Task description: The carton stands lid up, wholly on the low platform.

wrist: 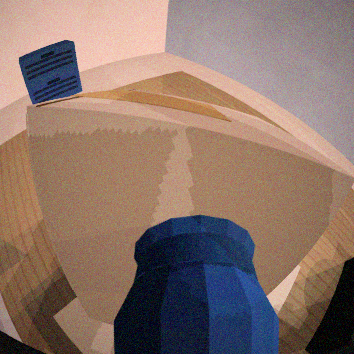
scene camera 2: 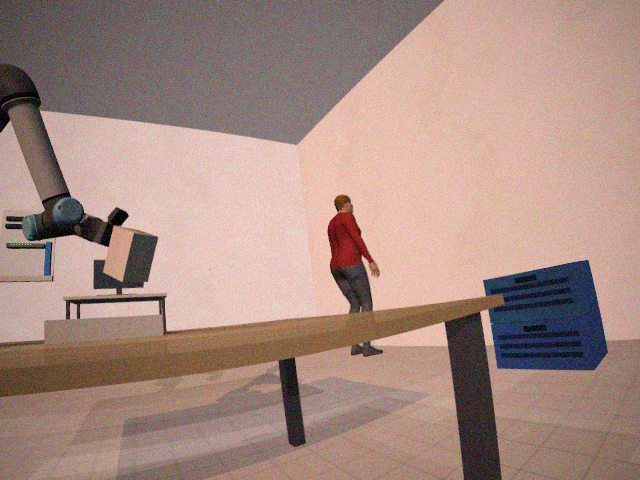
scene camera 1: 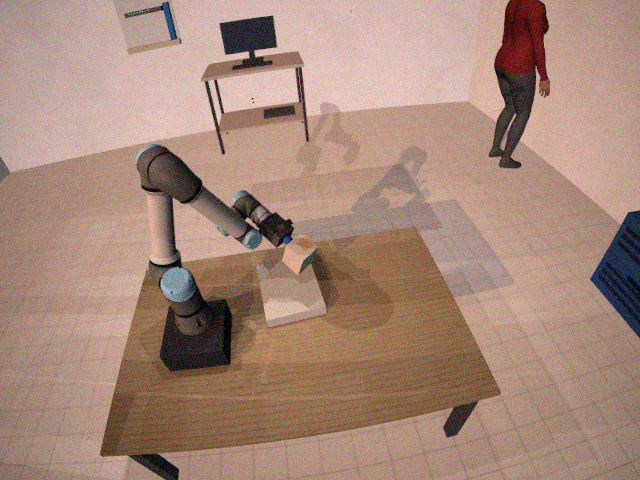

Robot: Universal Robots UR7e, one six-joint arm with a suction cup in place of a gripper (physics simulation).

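Pixels of known places: hand, its tool point: (wrist: 192, 232) (scene camera 1: 294, 246); arm's base, origin of its link: (scene camera 1: 195, 319).
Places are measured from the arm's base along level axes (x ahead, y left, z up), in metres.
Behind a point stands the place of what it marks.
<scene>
The carton (scene camera 1: 298, 259) @(x 0.404, y 0.171, z 0.143 m) (scene camera 2: 127, 255) @(x 0.404, y 0.174, z 0.099 m) (wrist: 100, 200) @(x 0.395, y 0.259, z 0.173 m) is a light tan box with an orange tape strip on its lid. It hangs tilted in the air above the back part of the low platform, lid side upward but slanted, one lower edge pointing down. My gripper (scene camera 1: 287, 239) (wrist: 196, 225), a blue suction cup, is on one side face of the carton and holds it. The cup is hidden in scene camera 2. The low platform (scene camera 1: 302, 302) @(x 0.400, y 0.128, z -0.056 m) (scene camera 2: 103, 329) @(x 0.373, y 0.071, z -0.080 m) is a pale flat block on the table. In scene camera 2 a gap shows between carton and platform.
The wooden table (scene camera 1: 392, 356) @(x 0.740, y -0.099, z -0.103 m) (scene camera 2: 258, 338) @(x 0.644, y -0.296, z -0.103 m) carries the arm's black base (scene camera 1: 199, 343) @(x 0.045, y -0.109, z 0.000 m) left of the platform. Behind are a desk (scene camera 1: 248, 65) with a monitor (scene camera 1: 249, 35) and a person in red (scene camera 1: 519, 46) (scene camera 2: 347, 240). A blue cabinet (scene camera 1: 622, 273) (scene camera 2: 542, 310) (wrist: 52, 72) stands at the right.
</scene>
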